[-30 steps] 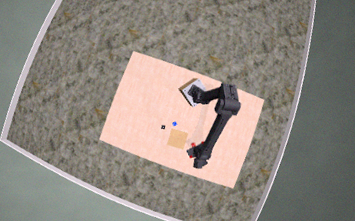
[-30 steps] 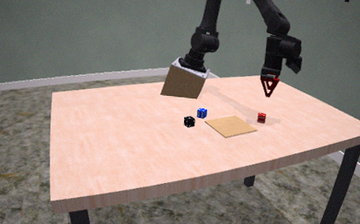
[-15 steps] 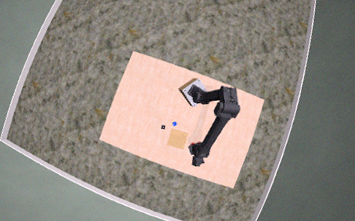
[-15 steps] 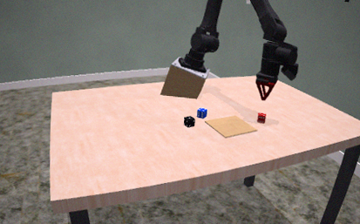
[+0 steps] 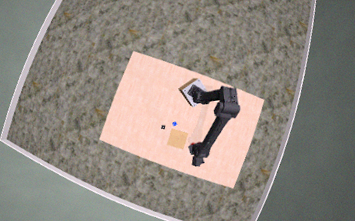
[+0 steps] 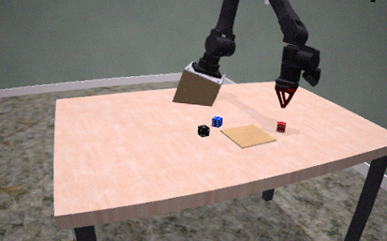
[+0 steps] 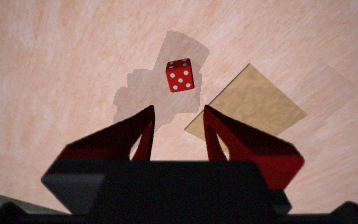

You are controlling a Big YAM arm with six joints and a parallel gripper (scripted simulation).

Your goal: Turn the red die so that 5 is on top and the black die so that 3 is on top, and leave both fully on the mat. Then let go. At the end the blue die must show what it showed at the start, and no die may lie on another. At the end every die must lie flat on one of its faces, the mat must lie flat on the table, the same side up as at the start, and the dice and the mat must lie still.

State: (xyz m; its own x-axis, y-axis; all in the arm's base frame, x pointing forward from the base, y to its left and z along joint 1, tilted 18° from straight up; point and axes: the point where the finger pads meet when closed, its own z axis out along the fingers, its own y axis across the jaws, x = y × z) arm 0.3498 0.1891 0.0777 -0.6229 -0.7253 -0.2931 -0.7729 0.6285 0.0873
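Now: the red die 90 mm below my hand. The rest, counted from my hand: black die (280 mm to the right, 90 mm below, 10 mm ahead); then blue die (220 mm to the right, 90 mm below, 70 mm behind); then tan mat (130 mm to the right, 100 mm below, 30 mm ahead).
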